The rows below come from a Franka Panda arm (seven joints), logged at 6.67 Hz.
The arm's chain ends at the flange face. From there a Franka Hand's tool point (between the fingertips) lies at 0.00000 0.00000 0.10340 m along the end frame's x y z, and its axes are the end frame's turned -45 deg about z.
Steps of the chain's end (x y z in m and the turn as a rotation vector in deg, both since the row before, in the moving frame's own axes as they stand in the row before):
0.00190 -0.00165 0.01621 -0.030 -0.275 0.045
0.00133 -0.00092 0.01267 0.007 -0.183 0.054
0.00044 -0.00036 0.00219 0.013 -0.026 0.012
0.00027 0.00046 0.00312 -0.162 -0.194 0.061
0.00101 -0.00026 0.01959 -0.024 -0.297 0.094
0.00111 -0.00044 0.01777 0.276 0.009 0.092
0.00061 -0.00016 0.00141 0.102 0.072 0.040
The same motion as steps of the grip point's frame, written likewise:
0.00212 -0.00014 0.01621 0.173 -0.216 0.045
0.00137 0.00005 0.01267 0.134 -0.124 0.054
0.00055 0.00001 0.00219 0.028 -0.009 0.012
-0.00059 0.00048 0.00312 0.023 -0.252 0.061
0.00049 0.00018 0.01959 0.193 -0.227 0.094
0.00146 0.00013 0.01777 0.189 0.202 0.092
0.00077 0.00028 0.00141 0.021 0.123 0.040

